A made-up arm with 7 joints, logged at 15 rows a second.
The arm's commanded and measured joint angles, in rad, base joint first. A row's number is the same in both.
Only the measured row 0 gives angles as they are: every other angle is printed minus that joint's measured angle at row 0.
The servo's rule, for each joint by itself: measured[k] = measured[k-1] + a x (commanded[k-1-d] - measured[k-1]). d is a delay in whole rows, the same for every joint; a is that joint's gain. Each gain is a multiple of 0.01, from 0.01 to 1. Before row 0 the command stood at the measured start. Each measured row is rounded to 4 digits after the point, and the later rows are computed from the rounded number. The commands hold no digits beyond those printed.
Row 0, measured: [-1.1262, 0.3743, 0.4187, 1.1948, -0.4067, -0.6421, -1.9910]
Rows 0 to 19, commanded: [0.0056, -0.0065, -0.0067, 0.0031, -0.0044, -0.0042, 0.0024]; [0.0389, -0.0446, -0.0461, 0.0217, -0.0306, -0.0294, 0.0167]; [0.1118, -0.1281, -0.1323, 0.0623, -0.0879, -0.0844, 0.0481]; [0.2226, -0.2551, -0.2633, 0.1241, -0.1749, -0.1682, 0.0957]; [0.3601, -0.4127, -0.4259, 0.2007, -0.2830, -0.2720, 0.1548]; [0.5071, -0.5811, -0.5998, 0.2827, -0.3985, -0.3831, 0.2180]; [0.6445, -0.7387, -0.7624, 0.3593, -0.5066, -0.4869, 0.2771]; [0.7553, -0.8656, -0.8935, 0.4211, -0.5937, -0.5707, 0.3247]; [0.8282, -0.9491, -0.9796, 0.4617, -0.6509, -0.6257, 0.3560]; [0.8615, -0.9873, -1.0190, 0.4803, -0.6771, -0.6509, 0.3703]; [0.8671, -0.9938, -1.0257, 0.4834, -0.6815, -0.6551, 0.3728]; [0.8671, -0.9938, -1.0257, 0.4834, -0.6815, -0.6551, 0.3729]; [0.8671, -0.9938, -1.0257, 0.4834, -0.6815, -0.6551, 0.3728]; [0.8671, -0.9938, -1.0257, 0.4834, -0.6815, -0.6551, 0.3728]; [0.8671, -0.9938, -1.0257, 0.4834, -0.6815, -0.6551, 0.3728]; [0.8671, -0.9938, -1.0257, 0.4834, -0.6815, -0.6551, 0.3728]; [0.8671, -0.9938, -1.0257, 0.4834, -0.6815, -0.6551, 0.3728]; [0.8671, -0.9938, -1.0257, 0.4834, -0.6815, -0.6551, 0.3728]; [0.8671, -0.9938, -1.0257, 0.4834, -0.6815, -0.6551, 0.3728]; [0.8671, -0.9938, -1.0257, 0.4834, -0.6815, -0.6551, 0.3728]
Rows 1 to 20, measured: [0.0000, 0.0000, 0.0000, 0.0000, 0.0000, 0.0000, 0.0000]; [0.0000, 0.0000, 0.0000, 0.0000, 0.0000, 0.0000, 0.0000]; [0.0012, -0.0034, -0.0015, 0.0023, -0.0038, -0.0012, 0.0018]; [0.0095, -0.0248, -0.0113, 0.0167, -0.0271, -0.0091, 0.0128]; [0.0320, -0.0785, -0.0379, 0.0504, -0.0800, -0.0302, 0.0389]; [0.0739, -0.1703, -0.0875, 0.1049, -0.1626, -0.0688, 0.0809]; [0.1369, -0.2963, -0.1619, 0.1758, -0.2673, -0.1257, 0.1356]; [0.2183, -0.4444, -0.2582, 0.2549, -0.3814, -0.1978, 0.1966]; [0.3121, -0.5974, -0.3691, 0.3322, -0.4903, -0.2787, 0.2562]; [0.4096, -0.7369, -0.4845, 0.3980, -0.5803, -0.3605, 0.3069]; [0.5017, -0.8472, -0.5934, 0.4451, -0.6417, -0.4348, 0.3432]; [0.5809, -0.9201, -0.6870, 0.4711, -0.6725, -0.4953, 0.3633]; [0.6439, -0.9584, -0.7615, 0.4802, -0.6803, -0.5400, 0.3703]; [0.6930, -0.9768, -0.8196, 0.4826, -0.6813, -0.5722, 0.3722]; [0.7313, -0.9856, -0.8649, 0.4832, -0.6815, -0.5954, 0.3726]; [0.7612, -0.9899, -0.9003, 0.4833, -0.6815, -0.6121, 0.3727]; [0.7845, -0.9919, -0.9279, 0.4834, -0.6815, -0.6241, 0.3728]; [0.8027, -0.9929, -0.9494, 0.4834, -0.6815, -0.6328, 0.3728]; [0.8169, -0.9934, -0.9662, 0.4834, -0.6815, -0.6390, 0.3728]; [0.8279, -0.9936, -0.9793, 0.4834, -0.6815, -0.6435, 0.3728]
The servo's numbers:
d 2
a 0.22 0.52 0.22 0.74 0.87 0.28 0.74

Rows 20 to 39, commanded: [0.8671, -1.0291, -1.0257, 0.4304, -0.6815, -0.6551, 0.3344]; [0.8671, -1.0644, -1.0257, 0.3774, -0.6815, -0.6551, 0.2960]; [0.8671, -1.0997, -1.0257, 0.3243, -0.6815, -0.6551, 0.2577]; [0.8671, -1.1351, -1.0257, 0.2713, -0.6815, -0.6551, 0.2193]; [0.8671, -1.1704, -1.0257, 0.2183, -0.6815, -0.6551, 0.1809]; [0.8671, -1.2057, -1.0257, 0.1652, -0.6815, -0.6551, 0.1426]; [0.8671, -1.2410, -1.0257, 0.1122, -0.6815, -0.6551, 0.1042]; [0.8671, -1.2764, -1.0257, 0.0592, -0.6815, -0.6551, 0.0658]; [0.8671, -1.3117, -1.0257, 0.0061, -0.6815, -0.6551, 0.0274]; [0.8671, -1.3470, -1.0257, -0.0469, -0.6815, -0.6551, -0.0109]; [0.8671, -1.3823, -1.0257, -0.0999, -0.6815, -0.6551, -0.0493]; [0.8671, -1.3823, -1.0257, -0.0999, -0.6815, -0.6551, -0.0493]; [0.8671, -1.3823, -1.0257, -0.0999, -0.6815, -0.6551, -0.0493]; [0.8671, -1.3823, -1.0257, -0.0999, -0.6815, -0.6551, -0.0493]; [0.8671, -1.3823, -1.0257, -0.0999, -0.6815, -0.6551, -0.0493]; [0.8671, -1.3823, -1.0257, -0.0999, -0.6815, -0.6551, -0.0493]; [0.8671, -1.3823, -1.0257, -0.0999, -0.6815, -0.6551, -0.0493]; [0.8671, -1.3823, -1.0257, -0.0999, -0.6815, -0.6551, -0.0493]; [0.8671, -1.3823, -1.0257, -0.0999, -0.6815, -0.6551, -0.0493]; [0.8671, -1.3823, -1.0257, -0.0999, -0.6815, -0.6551, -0.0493]
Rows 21 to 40, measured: [0.8365, -0.9937, -0.9895, 0.4834, -0.6815, -0.6467, 0.3728]; [0.8432, -0.9938, -0.9975, 0.4834, -0.6815, -0.6491, 0.3728]; [0.8485, -1.0122, -1.0037, 0.4442, -0.6815, -0.6508, 0.3444]; [0.8526, -1.0393, -1.0085, 0.3948, -0.6815, -0.6520, 0.3086]; [0.8558, -1.0707, -1.0123, 0.3426, -0.6815, -0.6529, 0.2709]; [0.8583, -1.1042, -1.0152, 0.2898, -0.6815, -0.6535, 0.2327]; [0.8602, -1.1386, -1.0175, 0.2369, -0.6815, -0.6539, 0.1944]; [0.8617, -1.1735, -1.0193, 0.1838, -0.6815, -0.6542, 0.1561]; [0.8629, -1.2086, -1.0207, 0.1308, -0.6815, -0.6545, 0.1177]; [0.8638, -1.2439, -1.0218, 0.0778, -0.6815, -0.6547, 0.0793]; [0.8645, -1.2792, -1.0227, 0.0247, -0.6815, -0.6548, 0.0409]; [0.8651, -1.3145, -1.0234, -0.0283, -0.6815, -0.6549, 0.0026]; [0.8655, -1.3498, -1.0239, -0.0813, -0.6815, -0.6550, -0.0358]; [0.8659, -1.3667, -1.0243, -0.0951, -0.6815, -0.6550, -0.0458]; [0.8662, -1.3748, -1.0246, -0.0987, -0.6815, -0.6550, -0.0484]; [0.8664, -1.3787, -1.0248, -0.0996, -0.6815, -0.6550, -0.0491]; [0.8666, -1.3806, -1.0250, -0.0998, -0.6815, -0.6550, -0.0492]; [0.8667, -1.3815, -1.0252, -0.0999, -0.6815, -0.6550, -0.0493]; [0.8668, -1.3819, -1.0253, -0.0999, -0.6815, -0.6550, -0.0493]; [0.8669, -1.3821, -1.0254, -0.0999, -0.6815, -0.6550, -0.0493]
